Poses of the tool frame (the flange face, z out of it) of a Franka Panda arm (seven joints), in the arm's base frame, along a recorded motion.
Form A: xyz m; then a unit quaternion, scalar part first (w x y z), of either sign.
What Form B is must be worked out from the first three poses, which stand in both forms.
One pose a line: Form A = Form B
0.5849 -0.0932 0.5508 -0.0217 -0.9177 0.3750 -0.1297 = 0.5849 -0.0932 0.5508 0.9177 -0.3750 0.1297 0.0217
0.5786 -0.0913 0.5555 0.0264 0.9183 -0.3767 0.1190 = 0.5786 -0.0913 0.5555 0.9183 -0.3767 0.1190 0.0264
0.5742 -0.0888 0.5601 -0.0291 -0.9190 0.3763 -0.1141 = 0.5742 -0.0888 0.5601 0.9190 -0.3763 0.1141 0.0291
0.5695 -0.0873 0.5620 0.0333 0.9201 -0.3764 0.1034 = 0.5695 -0.0873 0.5620 0.9201 -0.3764 0.1034 0.0333
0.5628 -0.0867 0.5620 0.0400 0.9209 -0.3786 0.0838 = 0.5628 -0.0867 0.5620 0.9209 -0.3786 0.0838 0.0400
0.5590 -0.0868 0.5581 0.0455 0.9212 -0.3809 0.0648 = 0.5590 -0.0868 0.5581 0.9212 -0.3809 0.0648 0.0455
